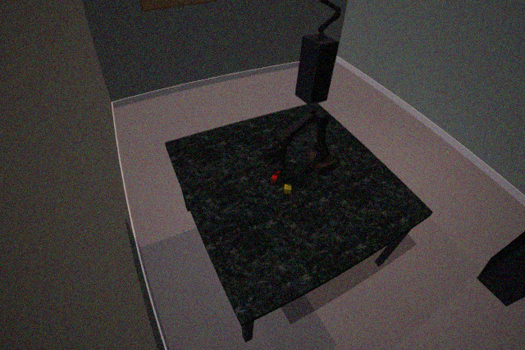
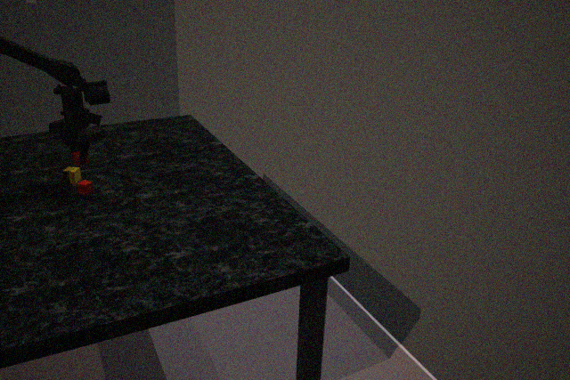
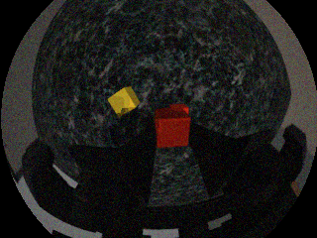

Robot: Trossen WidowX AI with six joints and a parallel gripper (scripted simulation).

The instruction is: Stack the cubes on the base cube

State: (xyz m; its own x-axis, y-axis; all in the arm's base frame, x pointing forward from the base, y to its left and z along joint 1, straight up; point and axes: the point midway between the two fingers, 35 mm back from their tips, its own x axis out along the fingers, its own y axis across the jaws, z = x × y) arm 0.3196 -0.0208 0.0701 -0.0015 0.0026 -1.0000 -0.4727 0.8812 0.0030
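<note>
Right now the yellow cube is 2 cm behind my gripper tip, 8 cm to the left of it and 8 cm below it.
</note>
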